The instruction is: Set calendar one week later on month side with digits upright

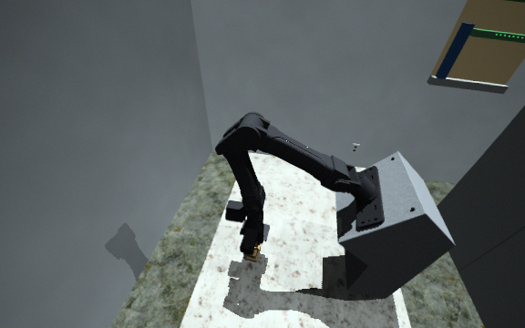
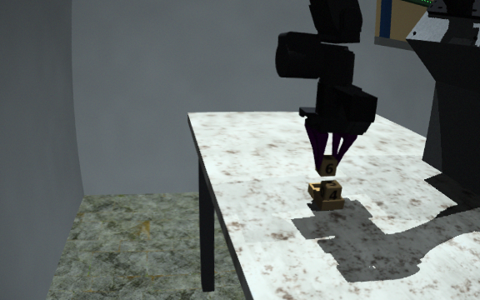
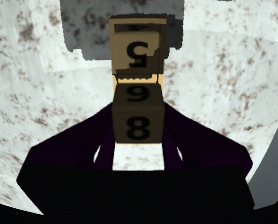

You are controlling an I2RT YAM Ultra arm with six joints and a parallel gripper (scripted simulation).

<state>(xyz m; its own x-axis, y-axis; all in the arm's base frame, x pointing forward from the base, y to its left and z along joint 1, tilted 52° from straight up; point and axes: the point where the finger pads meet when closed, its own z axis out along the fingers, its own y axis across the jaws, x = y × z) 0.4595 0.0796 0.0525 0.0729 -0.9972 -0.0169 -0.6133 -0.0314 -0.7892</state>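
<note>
My gripper is now right at the wooden digit cube.
</note>
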